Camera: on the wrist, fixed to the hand. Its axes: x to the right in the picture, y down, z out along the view.
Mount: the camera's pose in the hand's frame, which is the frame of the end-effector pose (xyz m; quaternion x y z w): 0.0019 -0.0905 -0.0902 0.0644 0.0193 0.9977 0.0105
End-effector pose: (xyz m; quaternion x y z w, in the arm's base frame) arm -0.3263 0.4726 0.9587 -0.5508 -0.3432 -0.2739 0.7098
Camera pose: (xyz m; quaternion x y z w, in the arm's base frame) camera -0.3778 0.3631 0.9997 -0.2972 0.5420 0.7167 0.3228
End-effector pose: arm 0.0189 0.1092 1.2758 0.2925 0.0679 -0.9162 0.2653
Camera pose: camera 0.0151 0.2105 1.1980 0.1056 -0.3450 0.2563 0.8967
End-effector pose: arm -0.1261 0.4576 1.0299 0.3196 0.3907 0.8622 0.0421
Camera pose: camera -0.1963 0.4624 0.9232 -0.3792 0.2584 -0.0321 0.8879
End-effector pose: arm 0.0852 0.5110 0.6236 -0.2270 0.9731 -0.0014 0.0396
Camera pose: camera 0.1165 0.4276 0.7152 -0.9710 -0.2374 0.0276 0.0023
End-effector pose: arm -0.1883 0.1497 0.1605 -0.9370 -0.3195 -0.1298 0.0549
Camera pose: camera -0.2611 0.2055 0.2495 -0.3226 0.9242 0.0559 0.1966
